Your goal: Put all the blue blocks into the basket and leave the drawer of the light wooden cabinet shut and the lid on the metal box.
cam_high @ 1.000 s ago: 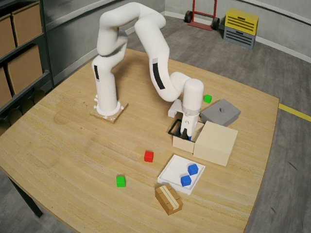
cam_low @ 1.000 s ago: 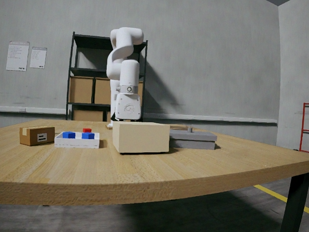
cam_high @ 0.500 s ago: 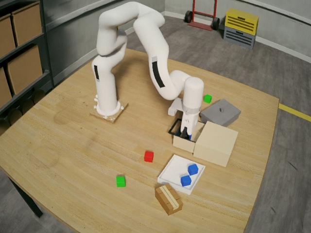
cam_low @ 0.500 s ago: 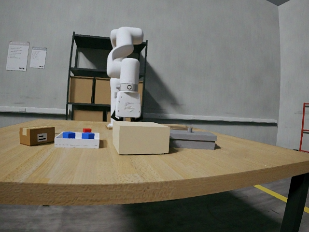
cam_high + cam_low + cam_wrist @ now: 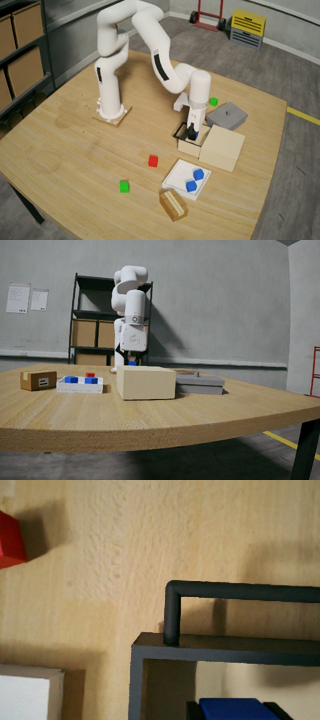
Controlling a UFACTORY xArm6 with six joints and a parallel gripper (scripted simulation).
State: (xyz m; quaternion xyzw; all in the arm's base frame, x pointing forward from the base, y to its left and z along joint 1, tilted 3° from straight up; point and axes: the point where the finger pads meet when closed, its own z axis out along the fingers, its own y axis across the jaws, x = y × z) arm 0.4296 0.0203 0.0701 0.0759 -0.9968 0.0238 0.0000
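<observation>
My gripper is now 8 cm short of the white basket, 18 cm to the left of it and 7 cm above it. Also, from my hand: grey lid (7 cm ahead, 24 cm to the left, 4 cm below); red block (8 cm behind, 17 cm to the right, 7 cm below); light wooden cabinet (8 cm ahead, 2 cm to the left, 5 cm below).
</observation>
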